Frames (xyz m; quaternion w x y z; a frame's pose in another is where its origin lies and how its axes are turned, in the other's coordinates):
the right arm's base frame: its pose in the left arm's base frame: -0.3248 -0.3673 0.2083 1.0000 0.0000 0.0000 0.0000
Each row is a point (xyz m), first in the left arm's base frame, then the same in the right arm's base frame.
Working: the left arm's base frame: its pose in the right arm's base frame: 0.3248 0.3673 -0.2083 1.0000 0.0000 0.0000 0.0000

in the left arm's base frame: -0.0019 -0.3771 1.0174
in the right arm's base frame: 0.3229 -0.0098 0.8091
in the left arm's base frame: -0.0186 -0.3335 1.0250
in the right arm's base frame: 0.3062 0.0338 0.8167
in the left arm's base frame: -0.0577 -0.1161 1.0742
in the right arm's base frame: 0.2671 0.2512 0.8659
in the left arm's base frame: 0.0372 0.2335 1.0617
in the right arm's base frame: 0.3620 0.6008 0.8534
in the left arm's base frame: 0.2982 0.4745 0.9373
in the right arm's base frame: 0.6230 0.8418 0.7290
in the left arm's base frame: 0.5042 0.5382 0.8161
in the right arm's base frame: 0.8290 0.9055 0.6078
